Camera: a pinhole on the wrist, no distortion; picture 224 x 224 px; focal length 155.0 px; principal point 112.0 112.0 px. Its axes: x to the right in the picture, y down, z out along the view. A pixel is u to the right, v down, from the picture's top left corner.
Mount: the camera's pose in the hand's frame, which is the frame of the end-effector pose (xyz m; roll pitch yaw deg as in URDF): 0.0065 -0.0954 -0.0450 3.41 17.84 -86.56
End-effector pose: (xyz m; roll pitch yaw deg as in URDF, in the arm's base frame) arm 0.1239 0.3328 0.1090 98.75 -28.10 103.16
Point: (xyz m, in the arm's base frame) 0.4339 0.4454 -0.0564
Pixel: 68 101
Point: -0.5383 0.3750 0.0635
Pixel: behind the camera
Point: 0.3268 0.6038 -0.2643
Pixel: 171 118
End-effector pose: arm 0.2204 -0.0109 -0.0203 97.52 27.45 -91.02
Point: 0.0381 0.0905 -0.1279
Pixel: 74 92
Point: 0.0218 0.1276 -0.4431
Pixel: 197 142
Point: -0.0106 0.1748 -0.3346
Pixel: 161 106
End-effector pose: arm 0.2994 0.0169 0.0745 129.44 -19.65 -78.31
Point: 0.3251 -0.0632 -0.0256
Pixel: 72 175
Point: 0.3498 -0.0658 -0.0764
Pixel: 132 149
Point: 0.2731 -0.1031 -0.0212
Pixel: 33 195
